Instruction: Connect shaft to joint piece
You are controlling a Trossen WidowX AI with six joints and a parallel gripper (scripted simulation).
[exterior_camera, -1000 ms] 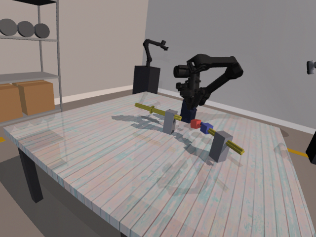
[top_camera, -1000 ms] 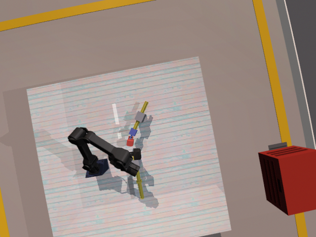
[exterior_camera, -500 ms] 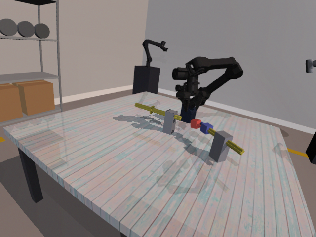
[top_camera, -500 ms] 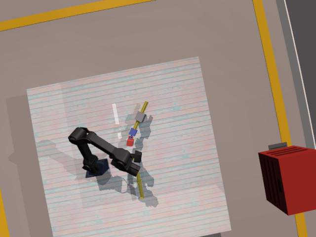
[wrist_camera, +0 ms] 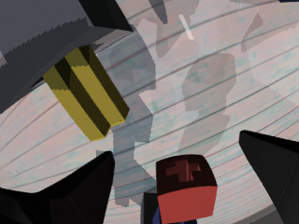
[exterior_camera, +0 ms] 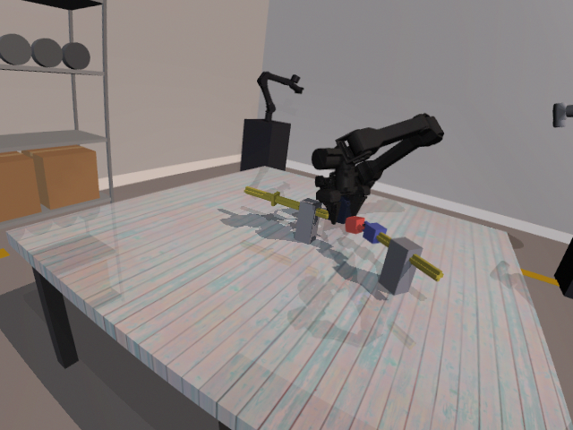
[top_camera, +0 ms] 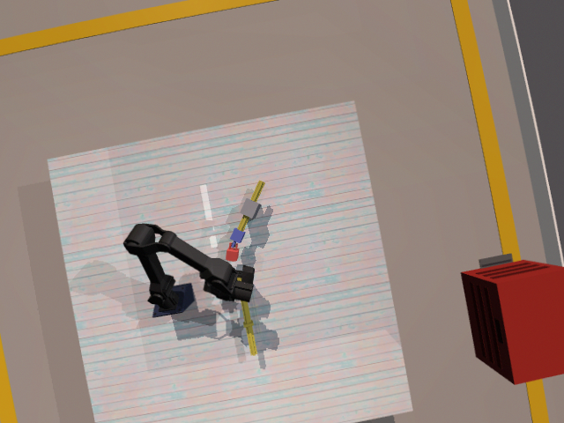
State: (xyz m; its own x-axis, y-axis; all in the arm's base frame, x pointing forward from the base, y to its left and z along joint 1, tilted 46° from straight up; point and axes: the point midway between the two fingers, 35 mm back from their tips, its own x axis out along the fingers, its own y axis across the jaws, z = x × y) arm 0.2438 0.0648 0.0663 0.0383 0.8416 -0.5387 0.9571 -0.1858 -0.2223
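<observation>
My gripper tip is now 4 cm to the right of the red joint piece, 1 cm below it and 1 cm short of it.
</observation>
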